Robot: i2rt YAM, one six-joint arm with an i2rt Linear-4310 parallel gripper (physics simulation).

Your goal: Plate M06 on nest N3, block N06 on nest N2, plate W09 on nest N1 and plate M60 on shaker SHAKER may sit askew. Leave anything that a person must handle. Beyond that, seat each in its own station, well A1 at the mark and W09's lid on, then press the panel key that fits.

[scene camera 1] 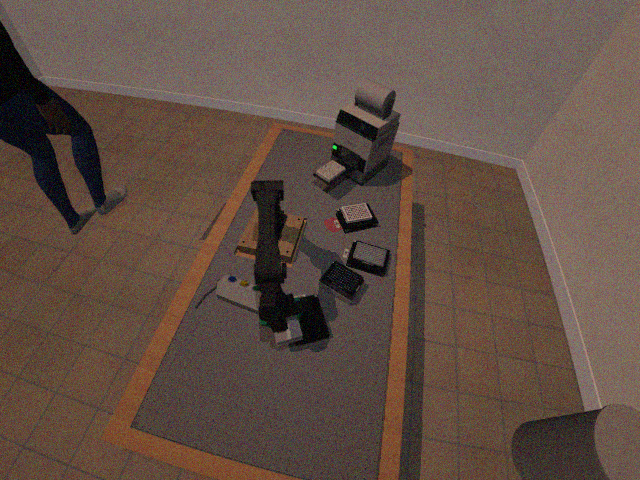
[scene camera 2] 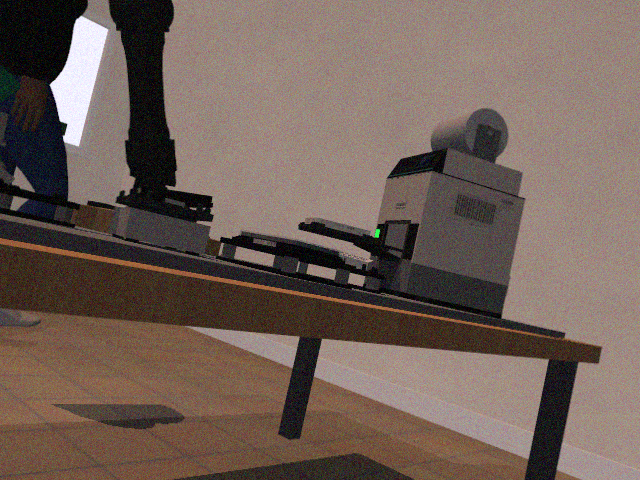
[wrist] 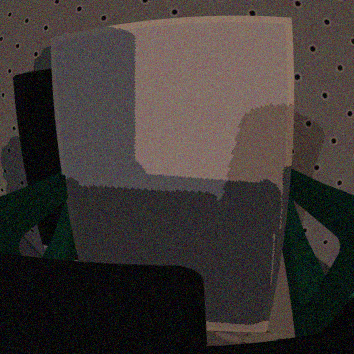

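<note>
My gripper (scene camera 1: 283,324) (wrist: 179,175) is shut on a pale flat lid (wrist: 211,98) (scene camera 1: 288,336). The lid fills the wrist view between the green fingers. I hold it low over the mat, beside a black plate (scene camera 1: 312,319) (wrist: 35,119) on the shaker's grey box (scene camera 2: 160,231). In scene camera 2 the gripper (scene camera 2: 154,191) sits just over that box. Three nests lie to the right: a plate with reddish wells (scene camera 1: 355,214), a plate with a white top (scene camera 1: 369,255) and a black block (scene camera 1: 342,277), which sits askew. The key panel (scene camera 1: 236,291) lies left of the arm.
A grey instrument (scene camera 1: 368,138) (scene camera 2: 454,232) with a green light and a pulled-out tray (scene camera 1: 329,170) stands at the far end. A person (scene camera 1: 46,139) (scene camera 2: 30,108) stands at the left near the table. The arm's wooden base (scene camera 1: 294,234) sits mid-mat.
</note>
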